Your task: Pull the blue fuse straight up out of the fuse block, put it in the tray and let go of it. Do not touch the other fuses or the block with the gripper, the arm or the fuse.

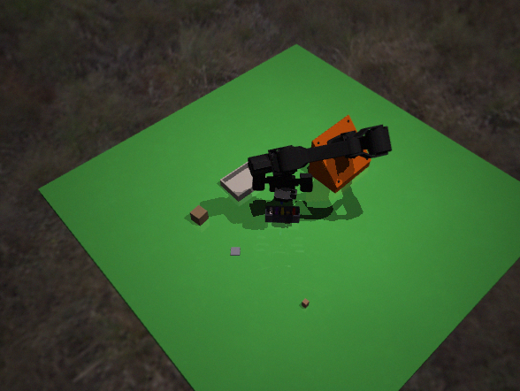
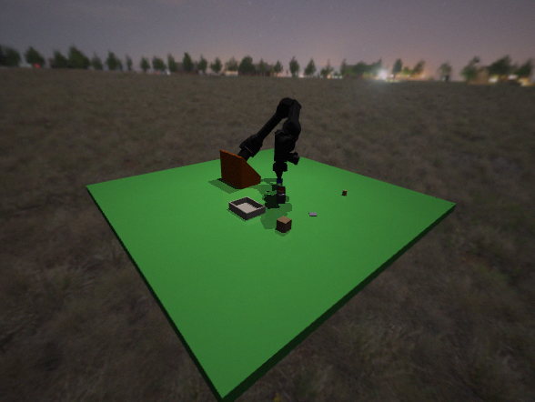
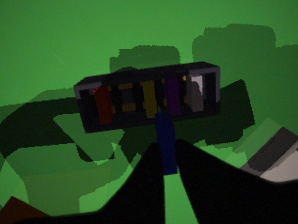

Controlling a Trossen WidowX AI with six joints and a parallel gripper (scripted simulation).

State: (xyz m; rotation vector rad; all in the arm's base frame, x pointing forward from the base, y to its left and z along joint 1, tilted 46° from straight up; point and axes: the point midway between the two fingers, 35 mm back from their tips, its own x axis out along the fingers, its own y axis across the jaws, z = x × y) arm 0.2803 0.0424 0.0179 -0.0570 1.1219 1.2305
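My gripper tip is now 19 cm to the left of the grey tray, 9 cm above it and 2 cm short of it. The rest, counted from my gripper tip: yellow fuse: 7 cm below, 1 cm to the left; blue fuse: 1 cm below; purple fuse: 7 cm below, 2 cm ahead.
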